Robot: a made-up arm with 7 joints.
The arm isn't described. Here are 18 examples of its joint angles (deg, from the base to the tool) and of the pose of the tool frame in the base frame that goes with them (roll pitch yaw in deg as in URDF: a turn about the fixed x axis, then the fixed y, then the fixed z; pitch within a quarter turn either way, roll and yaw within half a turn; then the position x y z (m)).
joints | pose
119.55 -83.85 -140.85 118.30 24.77 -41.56 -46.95 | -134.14 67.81 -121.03 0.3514 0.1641 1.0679
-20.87 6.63 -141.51 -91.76 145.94 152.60 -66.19 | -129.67 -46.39 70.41 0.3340 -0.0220 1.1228
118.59 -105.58 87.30 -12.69 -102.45 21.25 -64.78 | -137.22 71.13 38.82 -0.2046 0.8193 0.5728
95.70 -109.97 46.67 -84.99 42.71 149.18 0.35 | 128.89 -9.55 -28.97 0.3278 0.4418 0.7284
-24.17 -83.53 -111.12 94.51 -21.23 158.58 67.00 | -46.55 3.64 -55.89 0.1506 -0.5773 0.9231
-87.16 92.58 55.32 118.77 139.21 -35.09 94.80 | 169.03 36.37 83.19 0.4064 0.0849 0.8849
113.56 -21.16 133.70 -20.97 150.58 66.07 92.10 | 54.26 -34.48 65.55 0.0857 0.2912 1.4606
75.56 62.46 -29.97 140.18 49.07 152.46 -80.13 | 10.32 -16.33 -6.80 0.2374 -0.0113 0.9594
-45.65 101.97 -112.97 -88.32 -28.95 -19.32 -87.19 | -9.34 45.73 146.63 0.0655 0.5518 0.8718
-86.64 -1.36 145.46 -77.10 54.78 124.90 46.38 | -80.25 9.31 -93.04 -0.1660 -0.3765 1.1810
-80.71 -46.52 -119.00 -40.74 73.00 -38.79 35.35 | -56.08 29.52 -169.52 0.2916 -0.6683 1.1382
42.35 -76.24 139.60 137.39 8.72 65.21 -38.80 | 8.08 -2.48 -146.42 -0.1653 0.1677 0.9910
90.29 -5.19 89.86 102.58 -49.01 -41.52 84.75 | -48.32 22.61 35.38 -0.4726 0.0306 1.0360
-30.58 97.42 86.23 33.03 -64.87 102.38 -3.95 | -165.33 15.93 120.31 -0.6064 0.4767 0.5426
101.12 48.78 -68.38 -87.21 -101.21 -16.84 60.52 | -167.48 45.28 -19.34 -0.3557 -0.3521 0.8200
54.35 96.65 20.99 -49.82 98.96 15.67 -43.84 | 171.26 38.78 143.40 -0.2574 -0.7187 0.3190
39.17 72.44 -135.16 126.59 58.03 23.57 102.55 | -90.81 -18.17 2.02 0.1170 -0.3370 0.4377
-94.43 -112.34 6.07 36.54 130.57 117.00 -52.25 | 33.54 70.93 -147.67 0.0132 -0.4329 0.1168
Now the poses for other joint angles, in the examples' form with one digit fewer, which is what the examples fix.
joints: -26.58 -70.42 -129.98 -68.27 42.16 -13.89 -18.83
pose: -135.4 -1.2 -79.1 0.748 -0.004 0.600
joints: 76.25 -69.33 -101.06 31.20 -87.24 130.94 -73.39
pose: 111.0 17.6 45.8 0.434 0.608 0.860
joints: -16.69 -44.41 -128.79 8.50 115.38 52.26 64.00
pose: 60.3 -12.8 -30.7 0.431 -0.390 1.331
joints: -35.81 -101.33 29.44 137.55 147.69 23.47 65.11
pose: -41.4 31.8 45.5 0.028 0.230 0.481
